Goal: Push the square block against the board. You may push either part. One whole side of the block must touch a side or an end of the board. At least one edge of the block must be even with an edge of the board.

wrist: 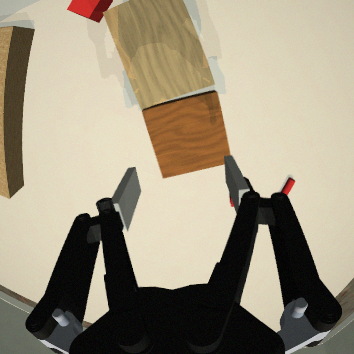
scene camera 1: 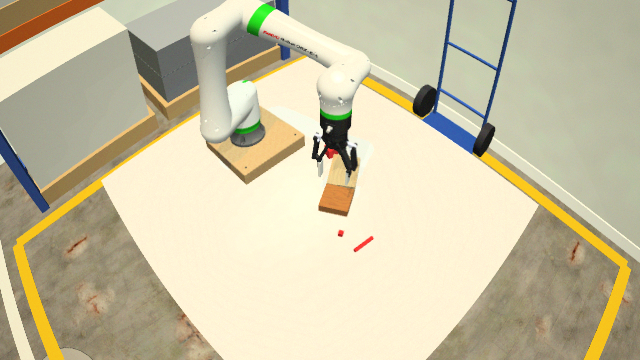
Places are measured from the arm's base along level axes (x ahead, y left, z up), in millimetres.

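Pixels of known places: gripper, between the fingertips: (wrist: pixel 180 173) (scene camera 1: pixel 333 178); arm's base, origin of its link: (scene camera 1: pixel 247 134).
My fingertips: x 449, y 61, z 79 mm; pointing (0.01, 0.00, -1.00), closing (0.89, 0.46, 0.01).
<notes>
Ahead of a thing's pixels: the offset from my fingertips to its top centre.
The square block {dx +6, dy +11, dz -99 mm} (scene camera 1: pixel 337 198) (wrist: pixel 187 134) is reddish-brown wood and lies flat. The pale wooden board {dx -73, dy +115, dz -99 mm} (scene camera 1: pixel 341 172) (wrist: pixel 162 52) lies flat behind it, end toward the block. A thin dark line and a pale sliver run along the seam in the wrist view; I cannot tell whether the whole side touches. Their side edges nearly meet at the corners, with the block looking slightly turned. My gripper (scene camera 1: pixel 334 174) (wrist: pixel 180 173) is partly open and empty. In the scene view it hangs over the board and hides part of it; its height is hard to tell.
A red block {dx -187, dy +153, dz -90 mm} (scene camera 1: pixel 330 152) (wrist: pixel 90 7) is by the board's far end. A small red cube {dx +118, dy -68, dz -114 mm} (scene camera 1: pixel 340 233) and a red bar {dx +200, dy -40, dz -116 mm} (scene camera 1: pixel 363 244) (wrist: pixel 288 186) lie in front of the block. The robot's wooden base (scene camera 1: pixel 272 159) (wrist: pixel 14 115) stands to the left.
</notes>
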